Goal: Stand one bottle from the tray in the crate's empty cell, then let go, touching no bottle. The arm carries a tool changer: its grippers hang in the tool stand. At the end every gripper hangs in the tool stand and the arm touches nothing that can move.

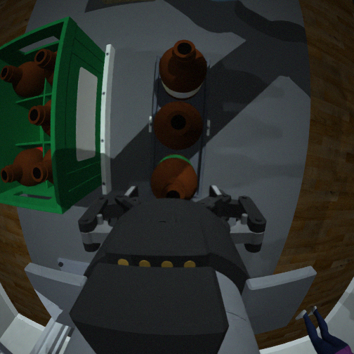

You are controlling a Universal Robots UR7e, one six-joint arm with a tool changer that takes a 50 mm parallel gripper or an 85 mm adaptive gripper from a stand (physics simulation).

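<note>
My gripper is open, with one finger on each side of the near bottle's neck end and gaps between fingers and bottle. This near brown bottle has a green band. A middle brown bottle and a far brown bottle with a cream label stand behind it in a row in the tray. The green crate is at the left and holds several brown bottles; its left middle cell shows no bottle. The near bottle's base is hidden.
A white rail runs between crate and tray. Grey plates flank the gripper body at the bottom. Pale metal parts show at the lower left. A figure's dark legs show at the lower right.
</note>
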